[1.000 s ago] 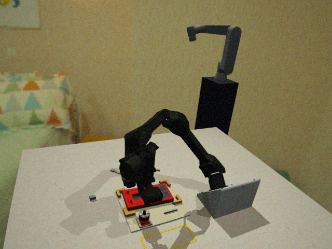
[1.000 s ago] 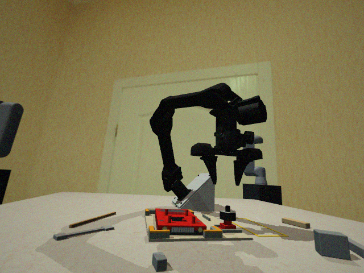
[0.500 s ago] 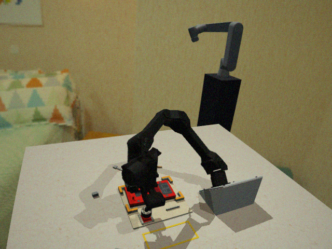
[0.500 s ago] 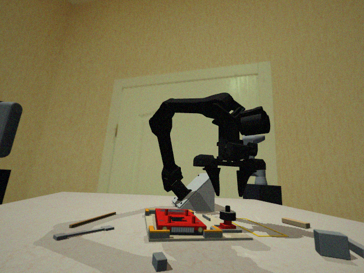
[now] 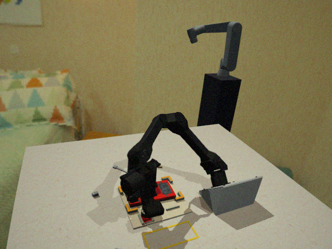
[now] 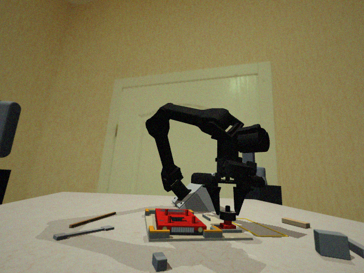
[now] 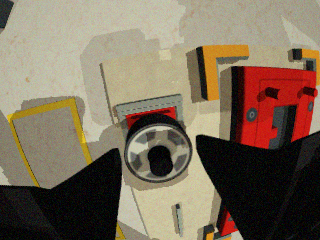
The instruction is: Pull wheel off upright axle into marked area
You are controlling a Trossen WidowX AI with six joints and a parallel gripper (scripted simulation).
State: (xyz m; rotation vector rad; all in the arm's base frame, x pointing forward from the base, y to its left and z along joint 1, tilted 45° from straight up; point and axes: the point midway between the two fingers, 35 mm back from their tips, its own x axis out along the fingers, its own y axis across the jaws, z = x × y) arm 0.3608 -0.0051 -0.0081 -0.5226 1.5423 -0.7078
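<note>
The wheel is right at my gripper tip. The rest, counted from my gripper tip: wooden stick 13 cm behind, 32 cm to the right, 4 cm below; then grey bar 1 cm behind, 32 cm to the right, 4 cm below.
</note>
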